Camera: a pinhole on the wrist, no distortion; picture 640 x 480 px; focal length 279.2 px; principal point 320.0 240.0 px. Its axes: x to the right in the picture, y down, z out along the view. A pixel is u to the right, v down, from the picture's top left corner.
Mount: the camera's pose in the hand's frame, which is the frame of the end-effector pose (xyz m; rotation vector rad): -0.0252 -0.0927 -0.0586 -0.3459 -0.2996 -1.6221
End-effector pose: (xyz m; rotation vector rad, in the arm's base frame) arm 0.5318 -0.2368 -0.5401 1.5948 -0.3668 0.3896
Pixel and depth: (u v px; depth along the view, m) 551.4 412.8 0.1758
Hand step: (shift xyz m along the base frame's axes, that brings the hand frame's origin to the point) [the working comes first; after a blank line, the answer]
In the camera's frame: 0.1457 0.1088 0.1758

0.1523 -0.1492 -0.1174
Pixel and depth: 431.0 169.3 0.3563
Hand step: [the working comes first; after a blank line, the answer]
In the camera's frame: 0.1417 -0.0902 0.3563

-0.0537 -0.3210 -0.1332
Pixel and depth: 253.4 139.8 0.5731
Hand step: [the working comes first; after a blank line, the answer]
In the camera's frame: -0.1367 -0.2057 0.5731

-0.2891 -0.4313 0.1318
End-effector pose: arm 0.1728 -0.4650 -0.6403 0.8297 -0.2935 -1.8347
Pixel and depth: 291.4 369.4 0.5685
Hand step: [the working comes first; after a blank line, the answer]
In the camera's frame: -0.0582 0.2635 0.5685

-0.2254 -0.3827 0.3018
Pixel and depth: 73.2 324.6 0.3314
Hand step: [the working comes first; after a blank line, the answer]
In the camera's frame: -0.2929 0.1004 0.3314

0.1079 -0.2443 0.2143
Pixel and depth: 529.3 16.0 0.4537
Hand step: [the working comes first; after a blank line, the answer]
In the camera's frame: 0.3401 -0.3640 0.4537

-0.3895 0.3429 0.4121
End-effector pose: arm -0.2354 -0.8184 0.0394 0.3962 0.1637 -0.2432
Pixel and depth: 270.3 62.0 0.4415
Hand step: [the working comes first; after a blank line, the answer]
In the camera's frame: -0.0786 -0.2815 0.4415

-0.1877 0.0862 0.4113
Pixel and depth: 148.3 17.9 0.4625
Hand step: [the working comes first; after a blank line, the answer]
In the camera's frame: -0.2844 -0.3679 0.4625

-0.2088 0.3071 0.4436
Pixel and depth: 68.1 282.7 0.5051
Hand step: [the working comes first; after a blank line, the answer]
In the camera's frame: -0.4557 0.0772 0.5051

0.2620 0.3525 0.3685
